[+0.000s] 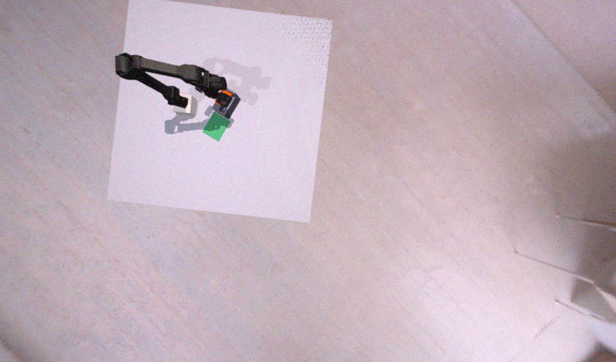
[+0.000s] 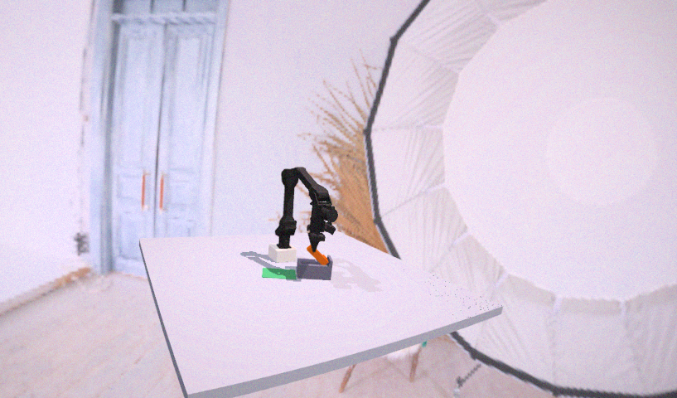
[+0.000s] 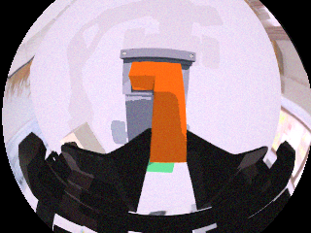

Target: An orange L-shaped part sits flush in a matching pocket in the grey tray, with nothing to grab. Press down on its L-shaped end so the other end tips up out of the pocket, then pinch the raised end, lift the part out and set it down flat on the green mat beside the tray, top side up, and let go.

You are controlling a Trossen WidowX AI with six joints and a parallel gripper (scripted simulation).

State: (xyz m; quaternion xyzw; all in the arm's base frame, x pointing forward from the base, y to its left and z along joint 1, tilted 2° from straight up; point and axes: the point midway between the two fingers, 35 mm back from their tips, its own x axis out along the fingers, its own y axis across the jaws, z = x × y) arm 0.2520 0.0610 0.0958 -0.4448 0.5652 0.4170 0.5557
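Now: gripper tip 14 cm above the green mat, 13 cm to the left of it and 5 cm past it. The rest, counted from my gripper tip: orange L-shaped part (3 cm to the left, 3 cm below, 1 cm behind).
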